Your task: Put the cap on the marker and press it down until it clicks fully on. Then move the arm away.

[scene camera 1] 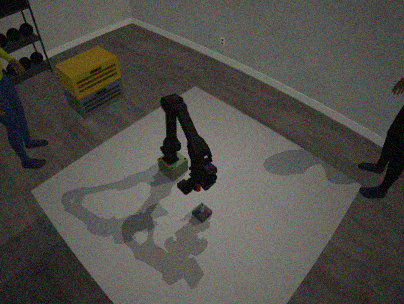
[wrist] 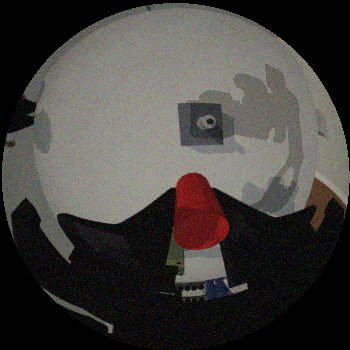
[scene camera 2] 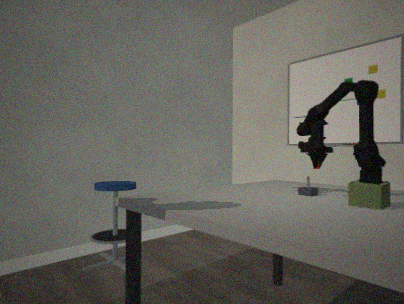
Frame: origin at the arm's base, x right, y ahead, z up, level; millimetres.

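Seen in the pictures: gripper, fingertip midpoint: (scene camera 1: 197,188) (wrist: 192,192) (scene camera 2: 317,168); arm's base, origin of the base link: (scene camera 1: 170,159) (scene camera 2: 371,182).
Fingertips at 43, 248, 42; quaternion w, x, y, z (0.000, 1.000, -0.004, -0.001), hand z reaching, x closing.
Note:
Offsets run from my fingertips to a thing's top centre, as dx, dy, dz. Level surfaces: height alone.
The red cap @(+0, +3, +46) (scene camera 1: 198,188) (scene camera 2: 317,166) (wrist: 199,212) is held between the fingertips of my gripper (scene camera 1: 197,187) (scene camera 2: 317,165) (wrist: 192,192), which is shut on it, in the air above the table. The marker @(+23, +59, -44) (scene camera 1: 202,206) (scene camera 2: 308,181) (wrist: 204,121) is a short grey upright piece with a dark tip. It stands in a dark square holder block @(+23, +59, -99) (scene camera 1: 202,214) (scene camera 2: 308,191) (wrist: 186,136) on the table. In scene camera 2 the cap is above the marker's height and slightly to its right. In the wrist view the marker shows beyond the cap, apart from it.
The arm's green base block (scene camera 1: 173,167) (scene camera 2: 369,195) stands on the white table @(dz -134) (scene camera 1: 280,210) (scene camera 2: 225,220). Shadows of the arm fall around the holder. Yellow and grey crates (scene camera 1: 89,72), a blue stool (scene camera 2: 115,186) and two standing people are off the table.

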